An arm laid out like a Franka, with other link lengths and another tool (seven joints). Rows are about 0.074 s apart.
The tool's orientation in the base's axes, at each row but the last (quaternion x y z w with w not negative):
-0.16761 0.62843 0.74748 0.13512
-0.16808 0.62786 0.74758 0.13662
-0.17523 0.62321 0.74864 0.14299
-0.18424 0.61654 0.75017 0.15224
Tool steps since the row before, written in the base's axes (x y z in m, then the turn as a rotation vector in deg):
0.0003 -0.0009 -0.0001 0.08 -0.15 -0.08
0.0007 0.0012 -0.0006 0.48 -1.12 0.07
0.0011 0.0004 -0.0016 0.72 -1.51 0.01
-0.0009 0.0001 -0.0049 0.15 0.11 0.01
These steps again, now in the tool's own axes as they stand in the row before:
-0.0002 -0.0001 -0.0009 -0.04 -0.08 -0.17
-0.0004 -0.0010 0.0010 -0.46 0.06 -1.13
-0.0003 -0.0020 0.0000 -0.64 -0.03 -1.54
0.0031 -0.0039 -0.0007 -0.14 -0.08 0.10

